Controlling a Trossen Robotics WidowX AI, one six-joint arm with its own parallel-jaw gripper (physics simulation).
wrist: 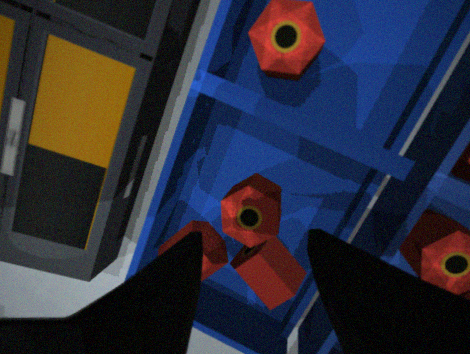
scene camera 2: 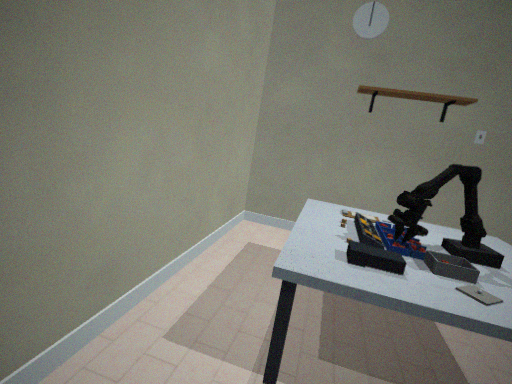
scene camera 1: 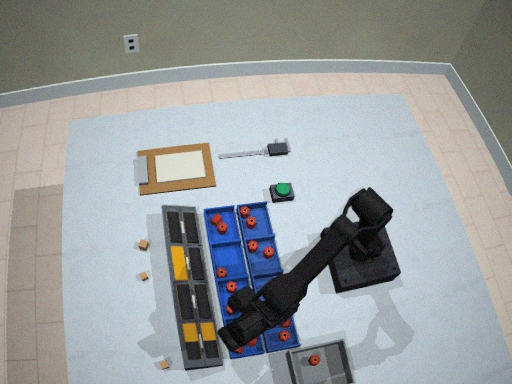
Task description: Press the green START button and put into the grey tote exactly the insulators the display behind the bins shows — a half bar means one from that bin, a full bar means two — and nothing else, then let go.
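Note:
The green START button [scene camera 1: 283, 189] stands beyond the blue bins [scene camera 1: 227, 256] [scene camera 2: 411, 251]. The display [scene camera 1: 188, 365] shows one full amber bar [scene camera 1: 179, 263] in its second row and two half bars [scene camera 1: 190, 332] [scene camera 1: 207, 331] in its last row. The grey tote [scene camera 1: 348, 362] [scene camera 2: 452, 271] holds one red insulator [scene camera 1: 314, 360]. My gripper [scene camera 2: 402, 241] [wrist: 255, 241] is open, pointing down over the end bin nearest the display. In the wrist view, an upright insulator [wrist: 250, 212], a tilted one [wrist: 270, 274] and another [wrist: 212, 250] partly behind the left finger lie below; no insulator is held.
A neighbouring bin holds an upright insulator [wrist: 286, 37]; another insulator [wrist: 450, 262] shows right of the fingers. A clipboard [scene camera 1: 180, 166] and a caliper [scene camera 1: 277, 148] lie beyond the bins. Small wooden blocks [scene camera 1: 143, 244] lie behind the display. A black box [scene camera 2: 375, 257] stands near the bins' end.

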